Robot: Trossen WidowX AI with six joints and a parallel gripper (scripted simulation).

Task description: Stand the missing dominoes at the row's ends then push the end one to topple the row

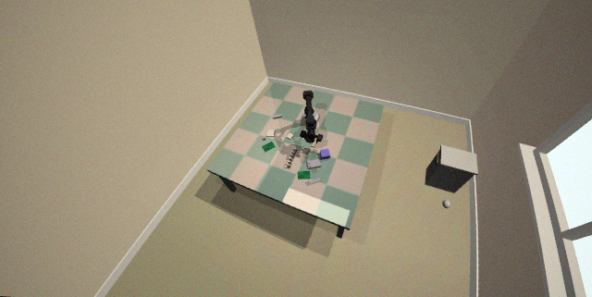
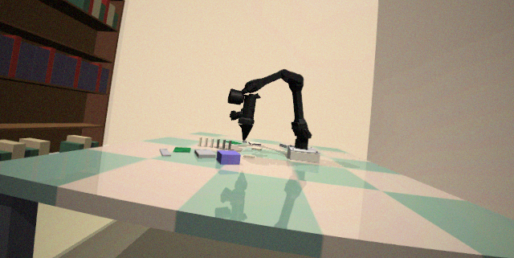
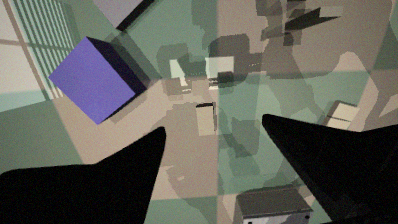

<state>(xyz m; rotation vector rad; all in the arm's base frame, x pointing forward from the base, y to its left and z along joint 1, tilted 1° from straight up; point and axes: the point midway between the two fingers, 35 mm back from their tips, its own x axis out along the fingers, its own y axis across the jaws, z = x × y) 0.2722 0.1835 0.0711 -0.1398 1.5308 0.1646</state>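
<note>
The purple block is 140 mm to the left of my gripper tip, 60 mm below it and 20 mm ahead of it. Round my gripper tip: grey plate (150 mm ahead, 100 mm to the left, 70 mm below).
</note>
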